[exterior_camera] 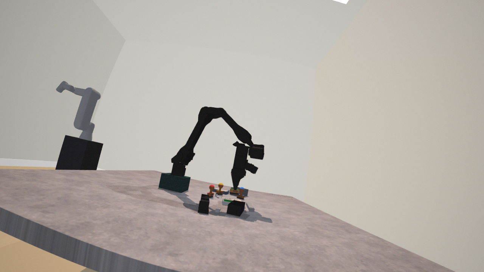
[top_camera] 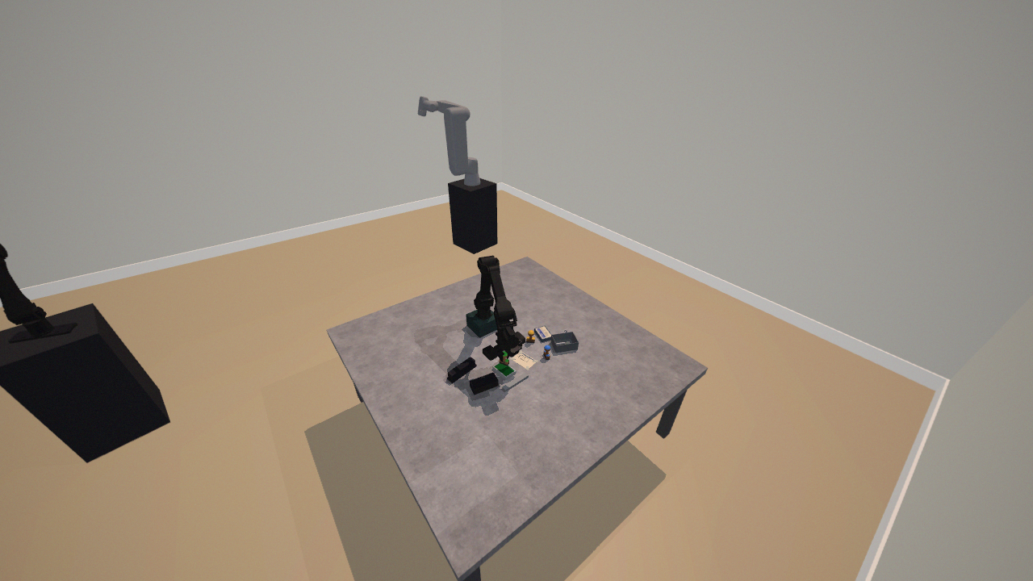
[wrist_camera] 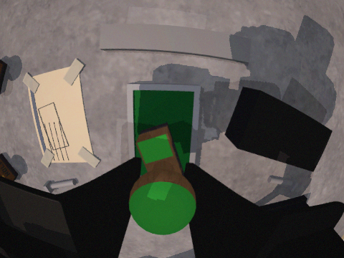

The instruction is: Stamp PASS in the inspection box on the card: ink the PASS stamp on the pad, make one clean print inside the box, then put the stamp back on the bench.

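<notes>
Now: the green ink pad 7 cm below my gripper tip. The rest, counted from my gripper tip: green stamp: right at my gripper tip; card: 2 cm ahead, 11 cm to the left, 7 cm below; red stamp: 10 cm behind, 10 cm to the left, 5 cm below.
</notes>
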